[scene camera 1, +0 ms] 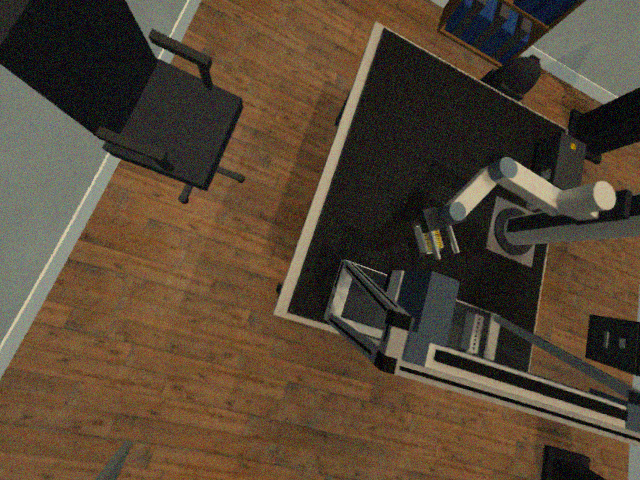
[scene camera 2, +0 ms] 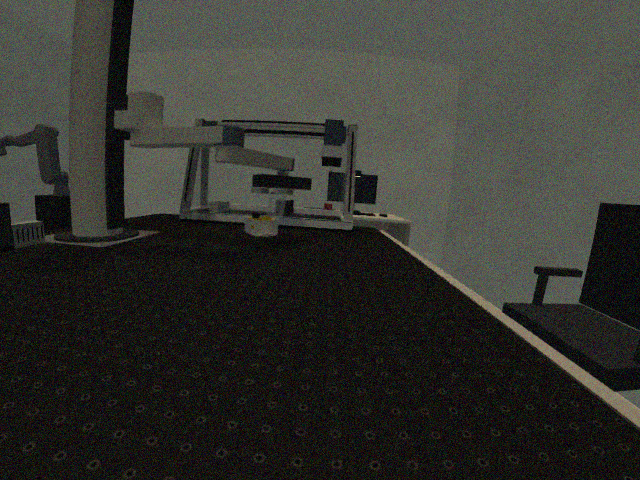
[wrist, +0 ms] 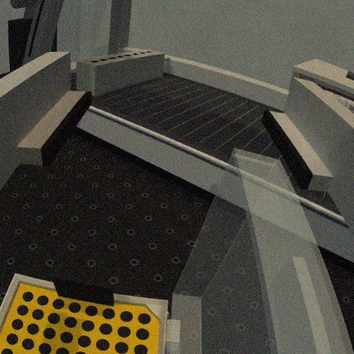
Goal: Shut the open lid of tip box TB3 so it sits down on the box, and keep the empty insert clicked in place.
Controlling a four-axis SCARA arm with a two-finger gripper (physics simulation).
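Frame: origin at the arm's base, x ahead, y down, z left, level; centimetres.
Seen in the pictures: gripper, fingertip midpoint: (scene camera 1: 447, 256); arm's base at its link origin: (scene camera 1: 511, 231) (scene camera 2: 98, 239).
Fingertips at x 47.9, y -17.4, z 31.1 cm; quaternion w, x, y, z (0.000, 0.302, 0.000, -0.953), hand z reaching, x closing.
Note:
Offsets run from my fingertips to a thing's top centre. "spot": to the spot under its first point.
Tip box TB3 @[dx +1.6, dy +9.5, dz -9.1 cm] (wrist: 163, 322) (scene camera 2: 261, 228) stands on the dark perforated table, partly cut off at the bottom left of the wrist view. Its yellow insert @[dx +1.6, dy +8.6, dz -9.1 cm] (wrist: 77, 331) (scene camera 1: 438, 238) (scene camera 2: 264, 218) sits inside the rim, with dark round holes and no tips. The clear lid (wrist: 280, 225) stands raised along the box's right side in the wrist view, not down on the box. My gripper (wrist: 180, 84) (scene camera 2: 273, 191) is shut on nothing, with a gap between its fingers even so. It is above the box and lid. Any contact with the lid cannot be made out.
A gantry machine (scene camera 1: 431, 315) (scene camera 2: 350, 175) with a ribbed deck (wrist: 180, 112) stands beyond the box. A grey block with holes (wrist: 125, 72) sits on that deck. My arm's column (scene camera 2: 90, 118) rises from the table. A dark case @[spot: dx -58.3, dy +4.6, dz -72.3 cm] (scene camera 1: 568, 160) and an office chair (scene camera 1: 180, 124) also show.

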